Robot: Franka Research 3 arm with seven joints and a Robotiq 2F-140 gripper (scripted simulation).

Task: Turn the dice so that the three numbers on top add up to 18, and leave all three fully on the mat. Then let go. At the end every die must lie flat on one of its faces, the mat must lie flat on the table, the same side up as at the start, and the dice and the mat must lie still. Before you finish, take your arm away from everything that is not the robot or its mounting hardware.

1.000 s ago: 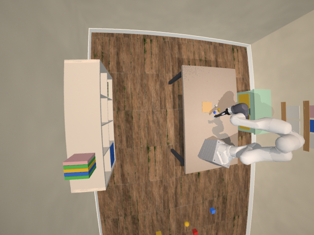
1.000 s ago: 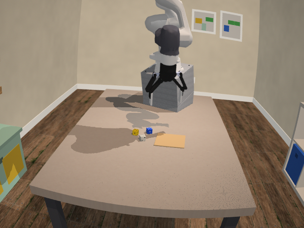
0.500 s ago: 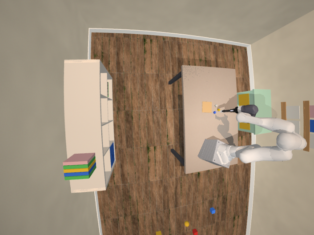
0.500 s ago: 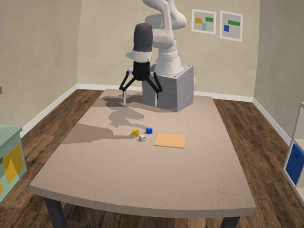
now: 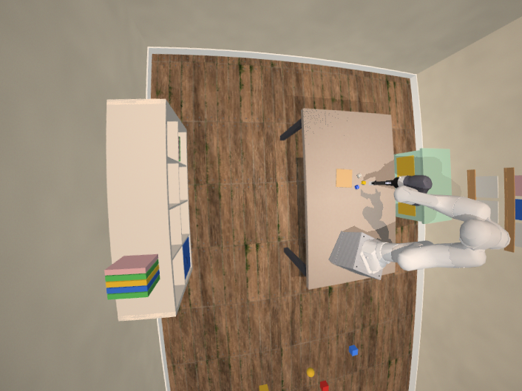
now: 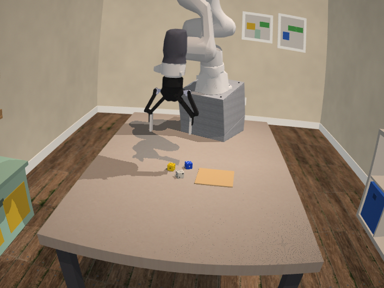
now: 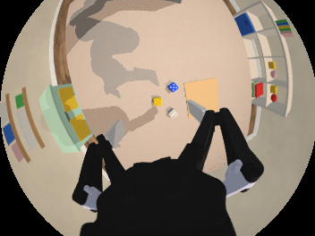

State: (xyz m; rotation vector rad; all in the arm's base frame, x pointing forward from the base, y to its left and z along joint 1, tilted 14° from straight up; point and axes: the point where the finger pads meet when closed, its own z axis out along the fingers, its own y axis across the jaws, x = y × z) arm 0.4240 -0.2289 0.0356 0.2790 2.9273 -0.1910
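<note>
Now: the yellow die 15 cm below my hand, 1 cm to the left of it and 1 cm ahead of it. Also, from my hand: blue die: 15 cm below, 8 cm to the left, 1 cm behind; then white die: 15 cm below, 7 cm ahead, 4 cm to the left; then mat: 17 cm to the left, 16 cm below, 8 cm ahead.
</note>
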